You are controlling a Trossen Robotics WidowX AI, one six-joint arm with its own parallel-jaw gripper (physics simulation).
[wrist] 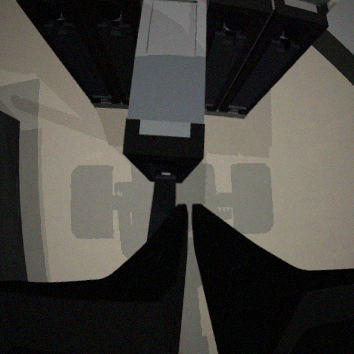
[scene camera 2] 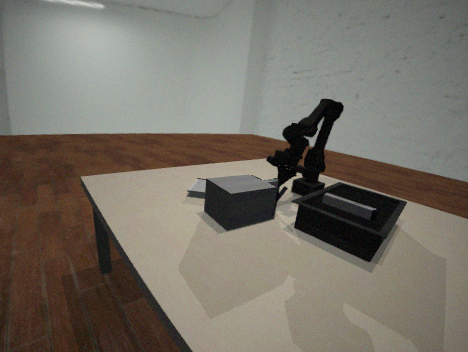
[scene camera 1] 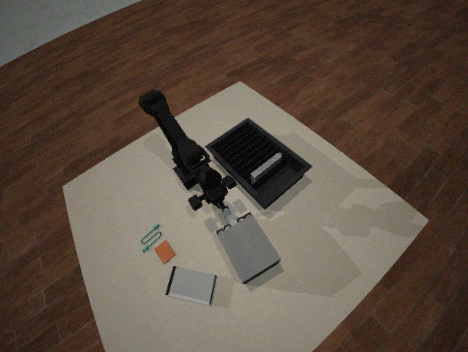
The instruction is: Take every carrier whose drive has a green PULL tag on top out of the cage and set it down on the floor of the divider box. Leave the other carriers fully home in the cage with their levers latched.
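Frame: origin at the arm's base, x ahead, y left, z up, level; metres.
Where they show: gripper, fingertip midpoint: (wrist: 188, 211) (scene camera 2: 278, 186) (scene camera 1: 220, 207); arm's base at its link origin: (scene camera 2: 311, 181).
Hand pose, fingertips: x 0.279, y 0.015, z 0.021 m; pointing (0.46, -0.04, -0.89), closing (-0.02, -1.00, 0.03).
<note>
Each offset is from my fingertips to the top centre of the thing. "spot": to the spot under its first point.
The grey cage {dx +0.186, dy -0.004, dz +0.037 m} (scene camera 1: 248, 250) (scene camera 2: 239, 205) stands on the table. One carrier with a light grey drive {dx +0.078, dy +0.006, dz +0.034 m} (scene camera 1: 229, 216) (wrist: 169, 90) sticks partway out of its front, its dark lever {dx -0.004, dy +0.013, dz -0.007 m} (scene camera 2: 283, 193) (wrist: 164, 200) swung out. Dark carrier fronts {spot: dx +0.094, dy +0.065, dz -0.011 m} (wrist: 75, 60) {spot: dx +0.084, dy -0.045, dz -0.008 m} (wrist: 252, 70) sit in the cage on both sides of it. My gripper (scene camera 1: 221, 204) (wrist: 188, 211) is shut and empty, its fingertips just right of the lever in the wrist view. The black divider box {dx -0.112, dy +0.260, dz +0.010 m} (scene camera 1: 286, 194) (scene camera 2: 335, 235) (wrist: 10, 200) holds a light grey drive-like block {dx -0.033, dy +0.267, dz +0.030 m} (scene camera 1: 266, 168) (scene camera 2: 350, 205). No green tag can be made out.
A flat grey slab with dark ends {dx +0.165, dy -0.254, dz -0.055 m} (scene camera 1: 191, 286) (scene camera 2: 196, 188) lies beside the cage. An orange square {spot: dx -0.009, dy -0.292, dz -0.077 m} (scene camera 1: 164, 252) and a teal cable {dx -0.103, dy -0.319, dz -0.073 m} (scene camera 1: 151, 238) lie near it on the table. The divider box's raised walls stand close to the arm.
</note>
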